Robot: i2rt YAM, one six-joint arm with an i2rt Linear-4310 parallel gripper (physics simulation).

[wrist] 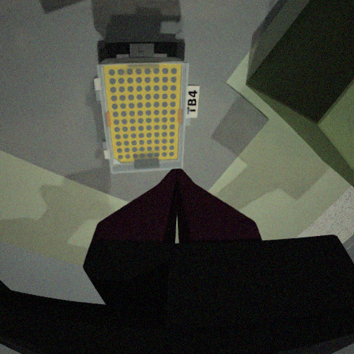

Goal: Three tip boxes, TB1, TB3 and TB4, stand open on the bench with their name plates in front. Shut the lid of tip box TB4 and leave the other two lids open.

In view: my gripper (176, 177) and a clear lid (143, 103).
